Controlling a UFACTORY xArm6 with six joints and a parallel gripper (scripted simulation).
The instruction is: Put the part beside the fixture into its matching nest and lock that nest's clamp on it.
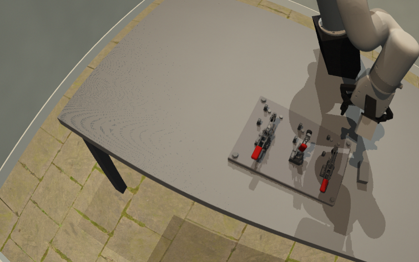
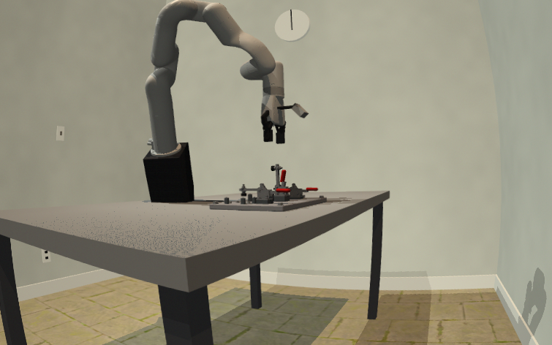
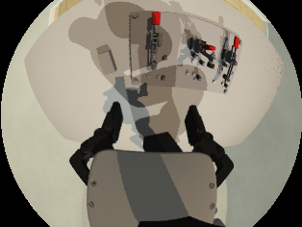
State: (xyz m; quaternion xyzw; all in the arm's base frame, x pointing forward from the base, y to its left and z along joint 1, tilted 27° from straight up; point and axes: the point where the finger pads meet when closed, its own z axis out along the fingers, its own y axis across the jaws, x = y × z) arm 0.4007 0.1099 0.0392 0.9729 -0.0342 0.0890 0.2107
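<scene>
My gripper is now 20 cm above the grey part, 14 cm to the right of it and 2 cm short of it. From my hand the other things lie so: toggle clamp (22 cm to the right, 17 cm below, 5 cm ahead); fixture plate (21 cm below, 11 cm to the right, 3 cm ahead).
</scene>
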